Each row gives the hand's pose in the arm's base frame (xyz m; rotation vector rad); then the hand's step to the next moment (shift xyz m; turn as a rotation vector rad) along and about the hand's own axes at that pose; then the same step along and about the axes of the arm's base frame.
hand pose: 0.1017 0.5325 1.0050 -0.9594 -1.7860 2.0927
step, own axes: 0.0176 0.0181 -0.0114 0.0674 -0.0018 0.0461
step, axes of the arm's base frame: -0.0022 0.0147 -0.0234 -0.0796 0.0016 -0.0184
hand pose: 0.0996 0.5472 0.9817 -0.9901 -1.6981 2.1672
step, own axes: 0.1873 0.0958 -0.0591 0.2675 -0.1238 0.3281
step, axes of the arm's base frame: -0.0819 0.1186 -0.1643 -0.4325 -0.0703 0.0502
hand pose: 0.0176 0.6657 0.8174 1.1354 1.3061 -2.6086
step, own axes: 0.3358 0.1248 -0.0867 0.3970 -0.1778 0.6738
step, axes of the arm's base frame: -0.1565 0.0778 -0.3245 -0.7521 -0.2389 0.1431
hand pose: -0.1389 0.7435 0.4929 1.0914 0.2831 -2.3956
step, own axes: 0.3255 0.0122 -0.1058 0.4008 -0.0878 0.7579
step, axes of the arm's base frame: -0.1075 -0.0832 -0.3143 -0.7629 -0.3493 0.1968
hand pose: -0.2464 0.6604 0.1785 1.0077 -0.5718 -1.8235
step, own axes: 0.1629 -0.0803 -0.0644 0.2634 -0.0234 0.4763
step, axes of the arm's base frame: -0.0227 -0.1071 -0.1586 -0.4658 -0.2440 0.1425
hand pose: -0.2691 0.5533 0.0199 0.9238 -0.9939 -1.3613
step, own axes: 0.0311 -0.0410 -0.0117 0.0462 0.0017 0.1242
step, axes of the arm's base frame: -0.0036 -0.0322 -0.0417 -0.1181 -0.0410 0.0439
